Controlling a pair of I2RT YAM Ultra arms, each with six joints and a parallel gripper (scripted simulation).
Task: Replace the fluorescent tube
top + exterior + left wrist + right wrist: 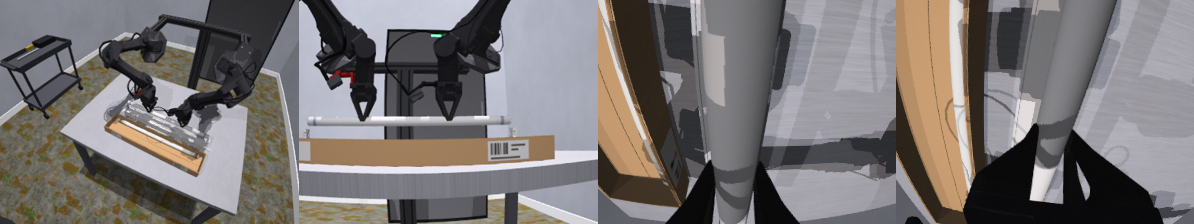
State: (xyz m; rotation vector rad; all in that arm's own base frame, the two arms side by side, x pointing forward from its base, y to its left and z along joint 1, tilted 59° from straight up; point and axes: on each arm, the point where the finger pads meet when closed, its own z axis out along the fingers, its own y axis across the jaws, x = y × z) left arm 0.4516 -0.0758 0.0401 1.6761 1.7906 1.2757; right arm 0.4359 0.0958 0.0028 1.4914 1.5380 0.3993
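Right now the LED tube is 12 cm to the right of my left hand and 1 cm below it. Round my left hand: light fixture: 12 cm to the right, 6 cm below; carton: 15 cm ahead, 13 cm to the right, 9 cm below; old fluorescent tube: 13 cm to the right, 10 cm below, 10 cm ahead.
Now: the LED tube 120 mm to the left of my right hand and 10 mm below it. Also, from my right hand: light fixture: 10 mm ahead, 120 mm to the left, 60 mm below; then carton: 160 mm ahead, 110 mm to the left, 90 mm below; then old fluorescent tube: 110 mm ahead, 110 mm to the left, 100 mm below.
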